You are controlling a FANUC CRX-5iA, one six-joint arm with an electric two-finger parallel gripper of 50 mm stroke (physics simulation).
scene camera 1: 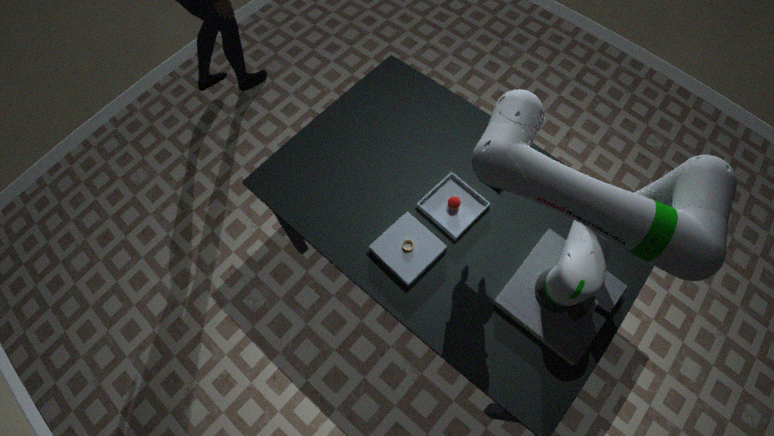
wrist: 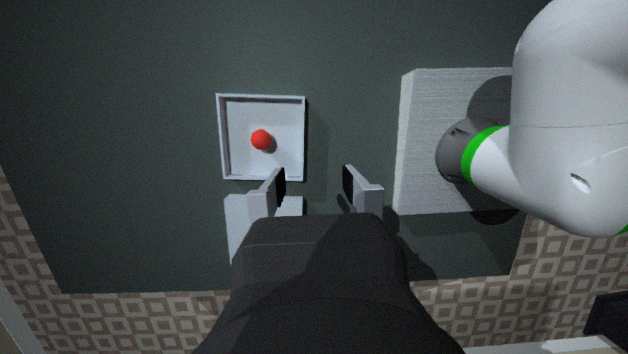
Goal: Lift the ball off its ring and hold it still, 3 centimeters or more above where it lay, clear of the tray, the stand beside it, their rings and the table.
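Frame: origin at the arm's base, x back, y right, z up, level; millimetres.
Where they show: gripper, fingertip midpoint: (wrist: pixel 313 178); arm's base, origin of the base link: (scene camera 1: pixel 556 290) (wrist: pixel 467 151).
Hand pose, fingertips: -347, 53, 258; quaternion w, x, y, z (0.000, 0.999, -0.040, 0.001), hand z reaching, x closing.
Note:
Things, the pixels of their top centre, and the offset from my fingertips, as dx, dy, dz. "spot": a spot on its surface instead. Level surfaces: height alone.
- red ball, middle of its top: (wrist: pixel 258 140) (scene camera 1: pixel 454 199) -110, +27, -250
- shallow pale tray, middle of its top: (wrist: pixel 261 139) (scene camera 1: pixel 453 203) -110, +27, -277
- gold ring, surface spot: (scene camera 1: pixel 407 240) spot: -159, -196, -258
- dark table, its level: dz -305
A red ball (scene camera 1: pixel 453 203) (wrist: pixel 261 139) sits near the middle of a shallow pale tray (scene camera 1: pixel 472 223) (wrist: pixel 304 145); the ring under it cannot be made out. A flat pale stand (scene camera 1: pixel 391 250) (wrist: pixel 235 215) is beside the tray, with a gold ring (scene camera 1: pixel 407 240) on its top. In the wrist view the gripper partly covers the stand. My gripper (wrist: pixel 313 178) is open and empty, high above the table, with its fingers to the lower right of the ball in the wrist view. In the scene view the arm hides the gripper.
The dark table (scene camera 1: pixel 346 146) (wrist: pixel 125 200) carries the robot's grey base block (scene camera 1: pixel 528 270) (wrist: pixel 440 100) to the right of the tray. The white arm (scene camera 1: pixel 584 189) (wrist: pixel 565 125) reaches over the table. A person (scene camera 1: pixel 219 43) stands on the floor beyond the table's far left side.

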